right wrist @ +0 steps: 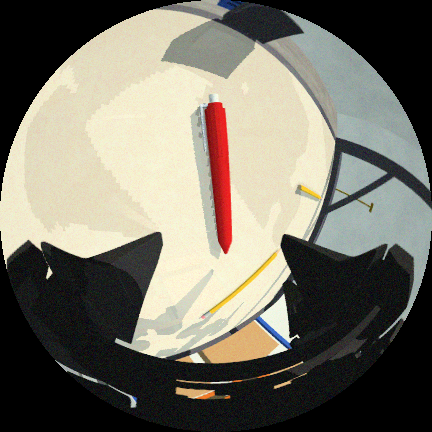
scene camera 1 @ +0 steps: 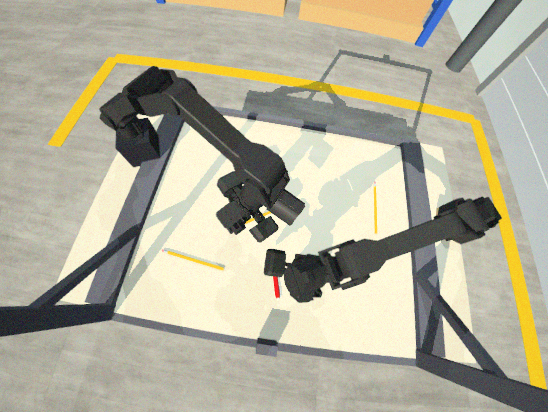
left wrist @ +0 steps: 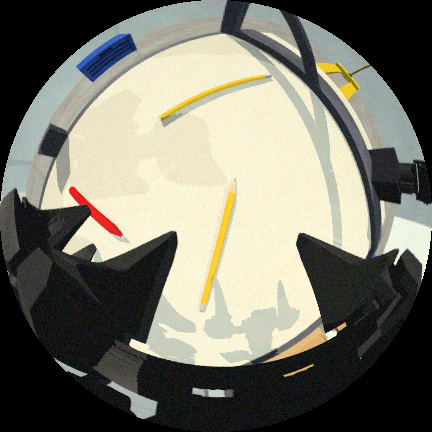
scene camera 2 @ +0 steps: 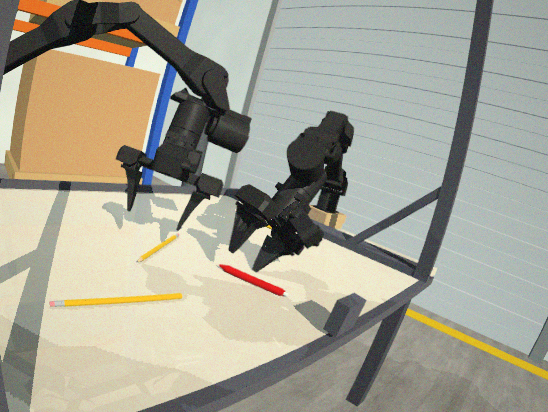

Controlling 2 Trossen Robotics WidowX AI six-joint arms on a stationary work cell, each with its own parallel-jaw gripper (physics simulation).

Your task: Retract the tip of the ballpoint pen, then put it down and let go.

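Where they show: left gripper, fingertip midpoint: (right wrist: 289, 286) (left wrist: 240, 238) (scene camera 2: 152, 220); right gripper, fingertip midpoint: (right wrist: 224, 240) (left wrist: 91, 231) (scene camera 2: 242, 262); left arm's base, link origin: (scene camera 1: 132, 132); right arm's base, link origin: (scene camera 2: 326, 209).
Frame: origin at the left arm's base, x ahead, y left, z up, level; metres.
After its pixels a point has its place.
The red ballpoint pen (scene camera 1: 277, 288) @[x 0.316, y -0.548, z -0.094 m] (scene camera 2: 252, 280) @[x 0.314, y -0.515, z -0.098 m] (left wrist: 95, 212) @[x 0.319, y -0.494, z -0.096 m] (right wrist: 220, 175) @[x 0.322, y -0.524, z -0.095 m] lies flat on the table. Its white button sticks out at the end away from the right gripper, beside a pale clip. A tiny pale point shows at the cone end in the left wrist view; how far it sticks out is too small to tell. My right gripper (scene camera 2: 244, 260) @[x 0.337, y -0.485, z -0.082 m] (right wrist: 224, 240) @[x 0.337, y -0.485, z -0.082 m] is open and empty, above the table near the pen's cone end, apart from it. My left gripper (scene camera 2: 154, 219) @[x 0.266, y -0.338, z -0.043 m] (left wrist: 240, 238) @[x 0.266, y -0.338, z -0.043 m] is open and empty, above the table near a pencil.
One yellow pencil (scene camera 2: 157, 247) @[x 0.299, y -0.334, z -0.100 m] (left wrist: 218, 245) @[x 0.294, y -0.335, z -0.099 m] (right wrist: 245, 285) @[x 0.312, y -0.332, z -0.099 m] lies below the left gripper. Another pencil (scene camera 1: 195, 260) @[x 0.112, y -0.413, z -0.100 m] (scene camera 2: 122, 299) @[x 0.105, y -0.411, z -0.100 m] (left wrist: 215, 91) @[x 0.120, y -0.413, z -0.102 m] lies at the left in scene camera 1. A third pencil (scene camera 1: 375, 207) @[x 0.705, y -0.396, z -0.101 m] lies toward the right. A dark frame (scene camera 1: 200, 331) @[x 0.091, y -0.598, z -0.106 m] edges the table.
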